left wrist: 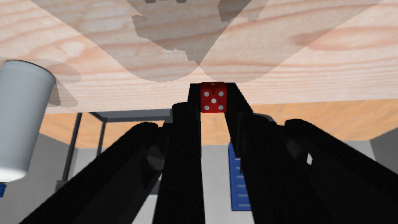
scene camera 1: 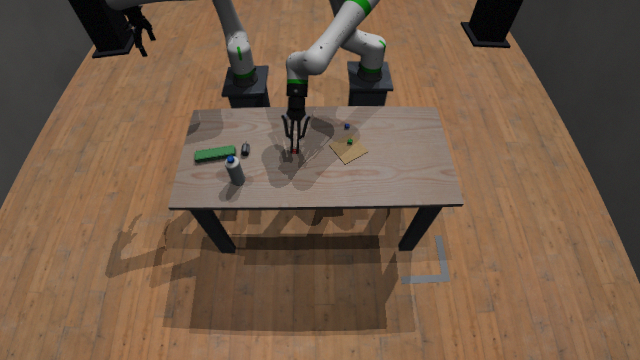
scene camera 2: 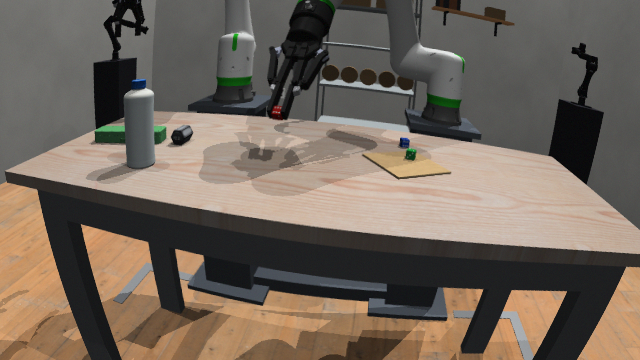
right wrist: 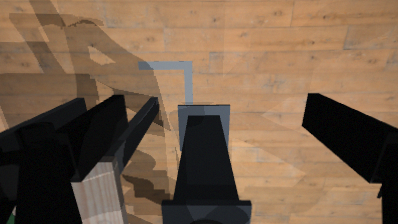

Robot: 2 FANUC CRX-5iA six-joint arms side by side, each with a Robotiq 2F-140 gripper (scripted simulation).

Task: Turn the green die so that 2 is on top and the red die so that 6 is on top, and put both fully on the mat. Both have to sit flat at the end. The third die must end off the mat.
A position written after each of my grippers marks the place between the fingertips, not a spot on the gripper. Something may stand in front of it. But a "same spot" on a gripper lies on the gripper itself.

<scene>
my left gripper: left wrist 212, 99; scene camera 1; scene camera 2; not seen in the right wrist view (out of frame)
same spot on my left gripper: [scene camera 2: 299, 83] = [scene camera 1: 300, 137]
</scene>
